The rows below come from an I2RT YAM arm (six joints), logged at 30 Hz.
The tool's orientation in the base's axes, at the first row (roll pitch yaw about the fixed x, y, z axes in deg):
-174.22, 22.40, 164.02
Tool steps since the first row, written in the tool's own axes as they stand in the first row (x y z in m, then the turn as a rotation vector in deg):
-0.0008, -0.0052, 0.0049, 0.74, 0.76, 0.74
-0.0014, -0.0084, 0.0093, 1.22, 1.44, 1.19
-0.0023, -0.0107, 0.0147, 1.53, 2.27, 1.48
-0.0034, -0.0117, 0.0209, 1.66, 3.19, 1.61
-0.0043, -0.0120, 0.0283, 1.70, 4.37, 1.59
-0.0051, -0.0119, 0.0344, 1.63, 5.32, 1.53
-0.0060, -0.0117, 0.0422, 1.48, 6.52, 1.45
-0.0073, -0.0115, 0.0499, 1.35, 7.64, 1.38
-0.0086, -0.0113, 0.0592, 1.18, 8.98, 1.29
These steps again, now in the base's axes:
0.0007, -0.0061, -0.0037, -0.17, 0.76, -1.03
0.0018, -0.0102, -0.0072, -0.24, 1.43, -1.69
0.0037, -0.0137, -0.0116, -0.16, 2.24, -2.16
0.0064, -0.0161, -0.0168, 0.06, 3.12, -2.41
0.0096, -0.0181, -0.0233, 0.38, 4.25, -2.52
0.0124, -0.0195, -0.0286, 0.72, 5.14, -2.52
0.0159, -0.0211, -0.0354, 1.20, 6.25, -2.50
0.0197, -0.0228, -0.0420, 1.64, 7.29, -2.50
0.0241, -0.0248, -0.0501, 2.18, 8.54, -2.47

